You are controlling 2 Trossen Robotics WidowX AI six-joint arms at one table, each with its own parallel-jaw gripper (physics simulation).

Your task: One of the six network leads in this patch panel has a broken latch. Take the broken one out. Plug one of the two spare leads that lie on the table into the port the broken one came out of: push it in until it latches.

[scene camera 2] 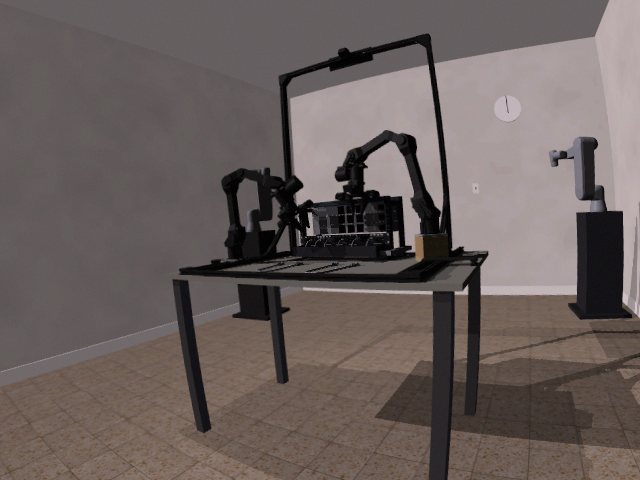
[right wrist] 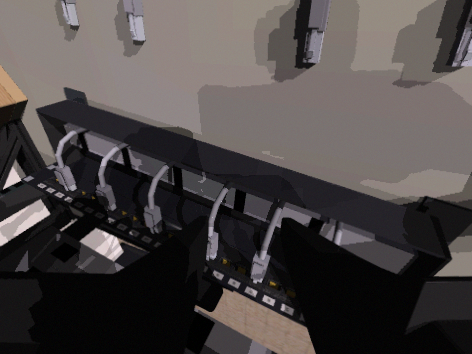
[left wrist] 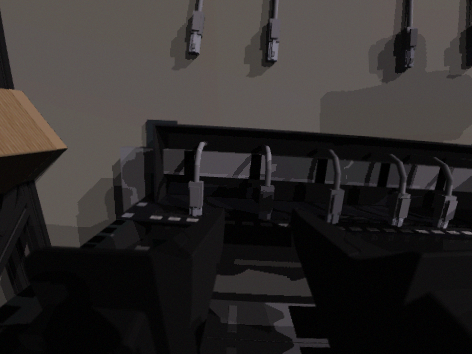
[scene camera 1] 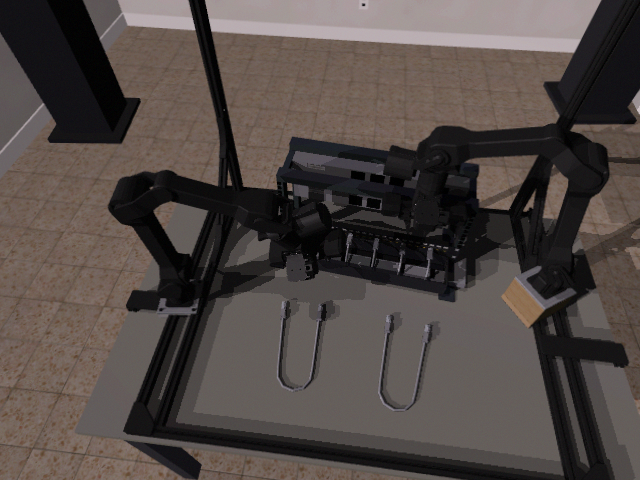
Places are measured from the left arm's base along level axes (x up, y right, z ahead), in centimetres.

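Pixels of known places: left gripper, fingertip midpoint: (scene camera 2: 357,215) (left wrist: 257,216) (scene camera 1: 416,234); right gripper, fingertip midpoint: (scene camera 2: 306,230) (right wrist: 244,225) (scene camera 1: 323,258); left arm's base, origin of the base link: (scene camera 2: 430,233) (scene camera 1: 545,284); right arm's base, origin of the base link: (scene camera 2: 235,258) (scene camera 1: 180,295).
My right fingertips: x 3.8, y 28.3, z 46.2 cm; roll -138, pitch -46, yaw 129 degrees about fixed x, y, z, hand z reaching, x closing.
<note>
Ahead of a thing's pixels: the offset from my right fingertips to its top centre. "spot": to the spot under its first point.
The patch panel {dz -12.5, dx -7.6, dy +0.8 cm} (scene camera 1: 382,279) (scene camera 2: 336,252) (left wrist: 300,134) (right wrist: 225,166) carries a row of grey leads. In the right wrist view, one plugged lead {dz -7.1, dx -4.5, dy +9.5 cm} (right wrist: 259,267) shows low between the fingers' lines, with another {spot: dz -10.1, dx -4.9, dy +5.5 cm} (right wrist: 212,246) beside the left-hand finger. Which latch is broken cannot be told. One U-shaped spare lead {spot: dz +12.4, dx -12.7, dy -2.2 cm} (scene camera 1: 283,310) (left wrist: 410,45) (right wrist: 315,45) lies at left on the table in scene camera 1, the other spare lead {spot: dz -10.1, dx -12.7, dy -17.3 cm} (scene camera 1: 389,323) (left wrist: 272,42) (right wrist: 135,25) at right. My left gripper (left wrist: 257,216) is open and empty above the panel. My right gripper (right wrist: 244,225) is open and empty above the panel's other end.
An equipment rack with dark rails (scene camera 1: 336,146) stands directly behind the patch panel, under and beside the arms. A wooden block (scene camera 1: 527,302) (scene camera 2: 432,248) (left wrist: 27,125) supports the left arm's base. Dark frame rails (scene camera 1: 310,445) border the table.
</note>
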